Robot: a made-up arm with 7 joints.
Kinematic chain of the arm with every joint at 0, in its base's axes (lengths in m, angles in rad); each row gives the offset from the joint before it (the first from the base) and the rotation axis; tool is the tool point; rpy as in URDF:
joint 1: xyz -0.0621 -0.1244 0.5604 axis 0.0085 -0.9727 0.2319
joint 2: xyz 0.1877 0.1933 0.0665 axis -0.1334 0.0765 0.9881
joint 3: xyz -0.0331 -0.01 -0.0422 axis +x
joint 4: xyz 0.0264 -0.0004 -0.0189 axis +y
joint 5: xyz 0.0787 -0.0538 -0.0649 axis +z
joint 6: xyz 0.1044 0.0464 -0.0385 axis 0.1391 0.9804 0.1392
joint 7: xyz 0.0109 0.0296 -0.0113 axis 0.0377 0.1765 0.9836
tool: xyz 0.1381 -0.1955 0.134 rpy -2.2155 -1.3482 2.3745
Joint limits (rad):
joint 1: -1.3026..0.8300
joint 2: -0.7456..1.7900
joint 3: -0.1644..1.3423
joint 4: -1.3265..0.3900
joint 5: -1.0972..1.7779
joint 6: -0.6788..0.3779
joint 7: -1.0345..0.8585
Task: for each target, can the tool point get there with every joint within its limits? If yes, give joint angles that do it. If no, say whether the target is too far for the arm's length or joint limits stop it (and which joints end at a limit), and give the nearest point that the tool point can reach.
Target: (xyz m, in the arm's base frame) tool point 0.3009 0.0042 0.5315
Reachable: yes | joints 0.0049 1.1630 0.2846 0.0817 -0.2276 -0.4290 -0.8395
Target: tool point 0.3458 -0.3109 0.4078
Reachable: yes | joints -0.9820 -0.1035 0.1007 -0.7453 -0.5405 -0.2214 0.6591
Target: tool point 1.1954 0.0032 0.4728
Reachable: no: too far | nearest point 0.6308 0.0285 0.4924 | short by 0.565 m
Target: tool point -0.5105 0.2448 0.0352
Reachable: no: joint limits stop it (at a limit: joint 1, joint 4, joint 5, joint 6, joint 7) | nearest point -0.3452 0.1987 0.1215 | short by 0.192 m
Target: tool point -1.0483 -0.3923 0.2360
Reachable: no: too far | nearest point -0.3713 -0.2354 0.2507 | short by 0.695 m
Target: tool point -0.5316 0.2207 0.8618
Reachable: no: joint limits stop it (at a limit: joint 1, joint 2, joint 3, joint 4, joint 7) | nearest point -0.3709 0.2274 0.8176 | short by 0.167 m
